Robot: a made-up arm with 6 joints. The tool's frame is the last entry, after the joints.
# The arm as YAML. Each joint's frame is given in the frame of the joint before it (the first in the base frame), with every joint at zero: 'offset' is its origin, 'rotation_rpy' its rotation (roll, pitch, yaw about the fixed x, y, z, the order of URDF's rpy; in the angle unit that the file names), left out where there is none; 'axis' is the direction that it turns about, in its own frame. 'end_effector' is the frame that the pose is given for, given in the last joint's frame.
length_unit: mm
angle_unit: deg
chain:
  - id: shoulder
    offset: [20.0, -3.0, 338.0]
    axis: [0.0, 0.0, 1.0]
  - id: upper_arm
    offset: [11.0, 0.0, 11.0]
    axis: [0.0, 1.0, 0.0]
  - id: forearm
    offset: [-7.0, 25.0, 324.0]
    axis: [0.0, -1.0, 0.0]
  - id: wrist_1
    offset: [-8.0, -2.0, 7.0]
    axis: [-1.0, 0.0, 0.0]
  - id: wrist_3
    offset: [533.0, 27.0, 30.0]
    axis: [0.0, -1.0, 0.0]
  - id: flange
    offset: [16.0, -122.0, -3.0]
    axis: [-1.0, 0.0, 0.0]
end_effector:
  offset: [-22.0, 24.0, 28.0]
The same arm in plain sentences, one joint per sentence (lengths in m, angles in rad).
The arm has six revolute joints in a row. What follows holds with every joint at zero, and every direction is one of the base frame's.
The first joint sits 0.0200 m along +x and 0.0030 m along -y and 0.3380 m along +z from the base frame's origin and rotates about +z.
The second joint sits 0.0110 m along +x and 0.0110 m along +z from the first joint and rotates about +y.
The third joint sits 0.0070 m along -x and 0.0250 m along +y and 0.3240 m along +z from the second joint and rotates about -y.
The fourth joint sits 0.0080 m along -x and 0.0020 m along -y and 0.0070 m along +z from the third joint and rotates about -x.
The fifth joint sits 0.5330 m along +x and 0.0270 m along +y and 0.0300 m along +z from the fourth joint and rotates about -y.
The sixth joint sits 0.0160 m along +x and 0.1220 m along -y and 0.0030 m along -z from the fifth joint and rotates about -x.
The tool frame, which is the frame that the pose is given for, sits 0.0220 m along -x and 0.0240 m along +y and 0.0280 m along +z from the sixth joint; its axes are parallel to the base frame's.

